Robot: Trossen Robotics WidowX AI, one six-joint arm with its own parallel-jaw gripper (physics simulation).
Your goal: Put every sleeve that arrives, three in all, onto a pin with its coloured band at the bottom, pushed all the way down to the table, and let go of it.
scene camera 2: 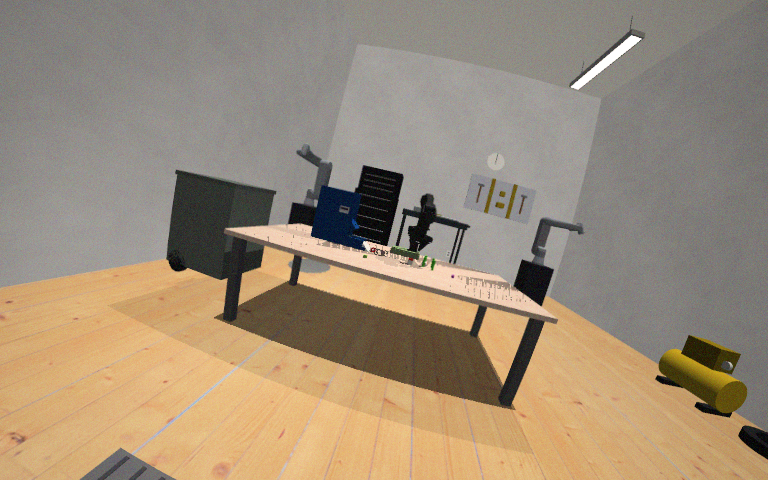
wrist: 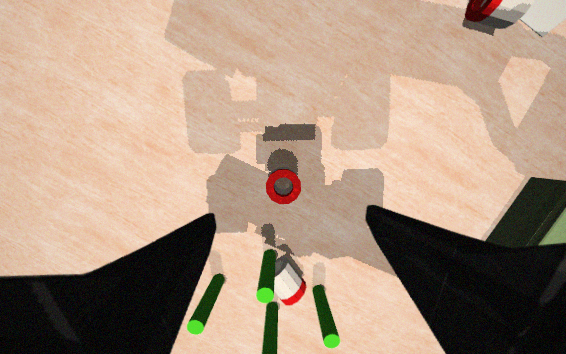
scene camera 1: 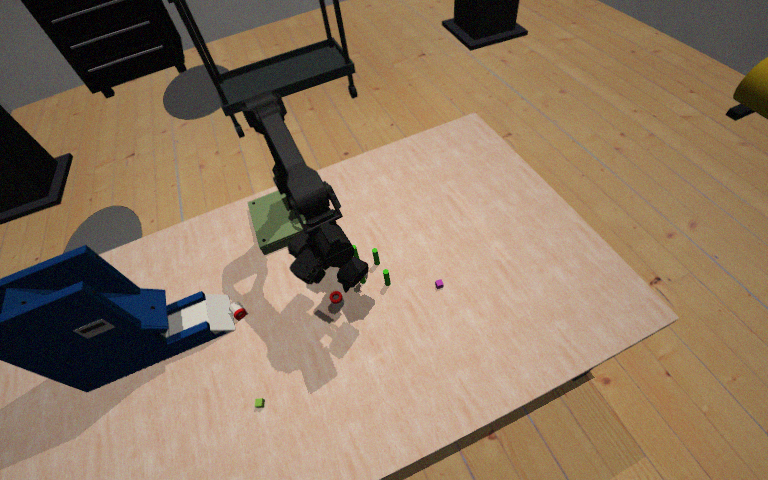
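Observation:
My gripper (scene camera 1: 329,281) (wrist: 291,216) is open and empty, pointing down above the table. One white sleeve with a red band (scene camera 1: 331,297) (wrist: 270,186) stands upright on the table, band at the top, beyond and between the fingertips in the wrist view. A second sleeve (wrist: 288,282) lies on its side close beside a green pin (wrist: 266,275), its red end toward the bottom of the wrist view. A third sleeve (scene camera 1: 240,313) (wrist: 507,12) lies on its side at the chute's end. Several green pins (scene camera 1: 386,277) (scene camera 2: 432,264) stand upright; the arm partly hides some in scene view 1.
A blue dispenser (scene camera 1: 45,339) (scene camera 2: 336,217) with a white chute (scene camera 1: 219,313) stands at the left. The green base plate (scene camera 1: 263,223) is near the arm. A green cube (scene camera 1: 259,403) and a magenta cube (scene camera 1: 438,284) lie on the table (scene camera 1: 509,226).

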